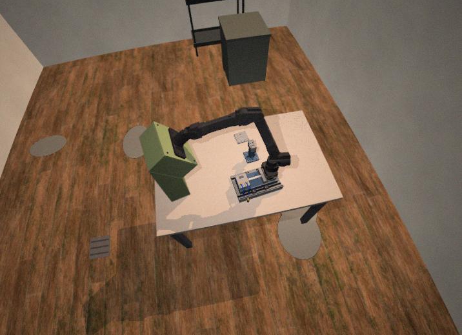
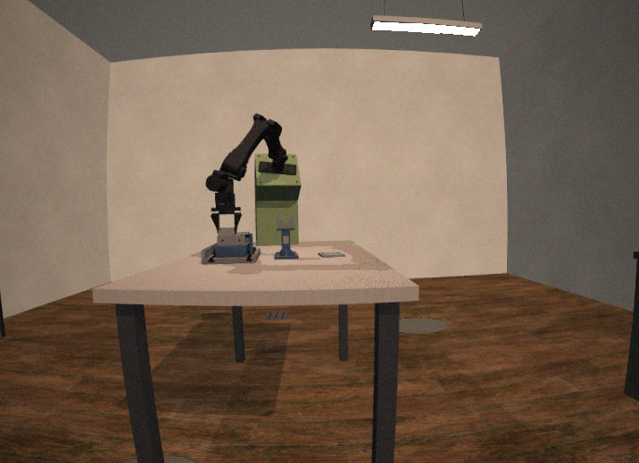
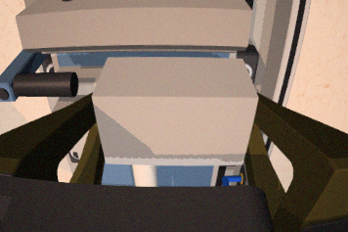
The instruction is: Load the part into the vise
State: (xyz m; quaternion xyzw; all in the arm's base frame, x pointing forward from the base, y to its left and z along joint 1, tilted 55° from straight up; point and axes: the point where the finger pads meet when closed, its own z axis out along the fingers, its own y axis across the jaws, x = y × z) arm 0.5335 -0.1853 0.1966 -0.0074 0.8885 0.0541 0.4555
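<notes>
My gripper is now 10 mm above the part. Round my hand: moving jaw (30 mm behind, 20 mm to the left, 30 mm below); then dark work stop rod (70 mm to the left, 20 mm below); then grey jaw (30 mm ahead, 20 mm to the left, 30 mm below).
</notes>
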